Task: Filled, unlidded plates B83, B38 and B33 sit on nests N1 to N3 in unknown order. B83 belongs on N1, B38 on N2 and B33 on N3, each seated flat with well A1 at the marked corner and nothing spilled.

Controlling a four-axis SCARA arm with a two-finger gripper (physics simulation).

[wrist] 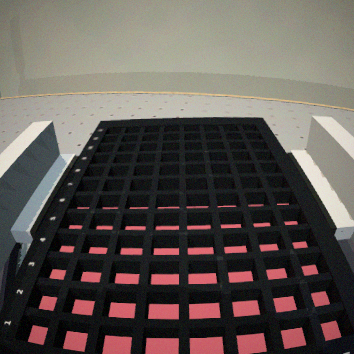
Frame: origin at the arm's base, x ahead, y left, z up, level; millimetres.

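Where they show: gripper, fingertip midpoint: (181, 138).
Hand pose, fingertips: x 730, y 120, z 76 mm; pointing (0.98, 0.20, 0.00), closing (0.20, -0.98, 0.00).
Note:
After its pixels a point has its place.
A black plate (183, 242) {z 70, x 684, y 110 mm} with a grid of square wells fills the lower middle of the wrist view. Pink-red liquid shows in the wells of the nearer rows; the bottoms of the far wells are dark. White row numbers run along its left rim, with 1 nearest. My gripper (181, 138) {z 76, x 731, y 120 mm} is shut on this plate, one pale finger at its left side and one at its right side. The plate looks level between the fingers. Its label is not visible, so I cannot tell which plate it is. The nests, their marked corners and the other two plates do not show.
A pale deck (200, 107) {z 13, x 947, y 143 mm} with small holes lies beyond the plate. A thin yellow-orange edge line (150, 92) {z -1, x 1048, y 234 mm} runs across behind it, with a plain grey-green wall (180, 40) further back. Something dark shows at the lower left, beside the plate.

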